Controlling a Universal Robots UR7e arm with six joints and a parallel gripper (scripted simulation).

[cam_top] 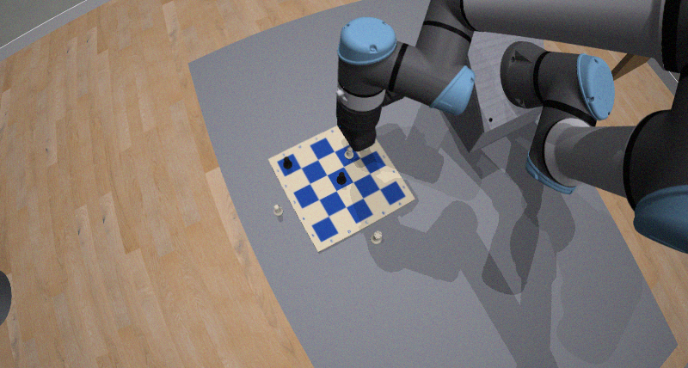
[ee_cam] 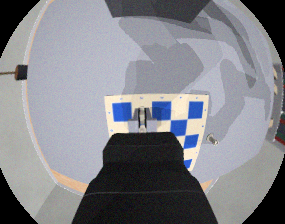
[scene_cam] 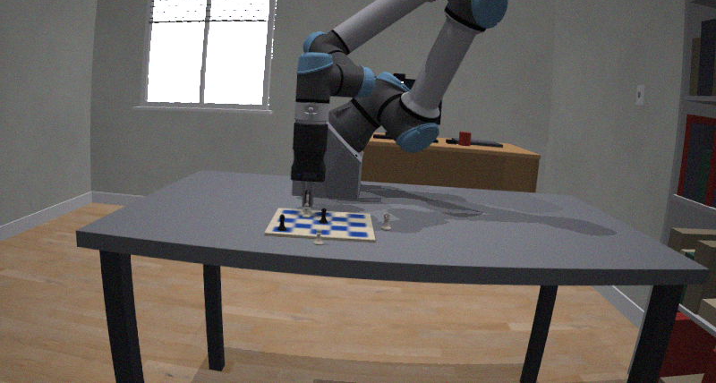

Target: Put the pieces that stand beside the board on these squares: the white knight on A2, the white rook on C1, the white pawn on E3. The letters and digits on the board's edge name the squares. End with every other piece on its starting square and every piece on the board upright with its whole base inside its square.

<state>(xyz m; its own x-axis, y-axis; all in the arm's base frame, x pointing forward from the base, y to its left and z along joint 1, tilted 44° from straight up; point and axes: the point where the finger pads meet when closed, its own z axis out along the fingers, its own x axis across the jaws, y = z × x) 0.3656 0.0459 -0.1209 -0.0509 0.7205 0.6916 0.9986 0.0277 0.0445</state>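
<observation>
Right now the white knight is 2 cm below my hand. From my hand the other things lie so: white rook: 18 cm to the left, 7 cm ahead, 3 cm below; then chessboard: 7 cm ahead, 4 cm to the left, 4 cm below.
</observation>
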